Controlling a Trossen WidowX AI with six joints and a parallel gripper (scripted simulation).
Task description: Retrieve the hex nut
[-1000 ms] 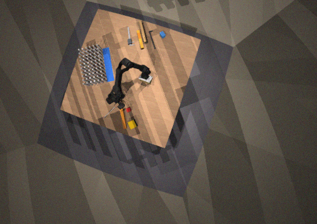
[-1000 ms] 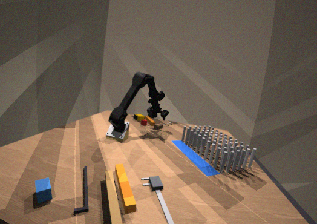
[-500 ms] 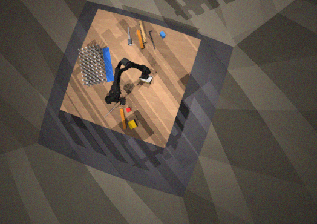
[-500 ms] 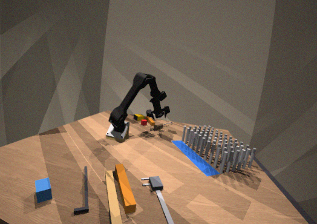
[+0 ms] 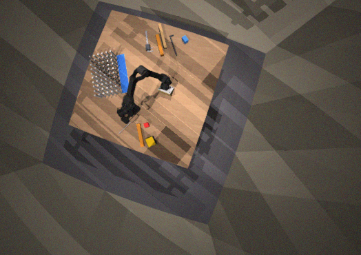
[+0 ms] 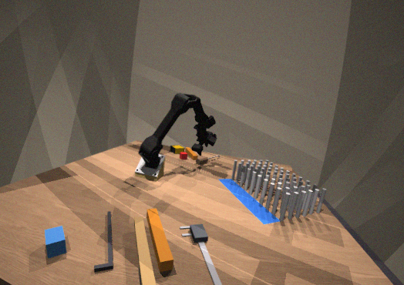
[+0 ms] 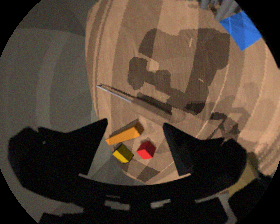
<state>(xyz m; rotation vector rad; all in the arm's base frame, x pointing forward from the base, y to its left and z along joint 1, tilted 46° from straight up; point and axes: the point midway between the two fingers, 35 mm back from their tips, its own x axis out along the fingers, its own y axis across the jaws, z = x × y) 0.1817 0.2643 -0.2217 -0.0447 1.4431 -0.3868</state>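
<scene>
Now: gripper tip 4 cm short of the tan-handled hook tool, 9 cm to the right of it and 7 cm above it. From my gripper tip the other things lie so: yellow block (23 cm behind, 15 cm to the left, 6 cm below); red cube (14 cm behind, 2 cm to the left, 6 cm below); blue taped strip (27 cm ahead, 38 cm to the right, 8 cm below).
</scene>
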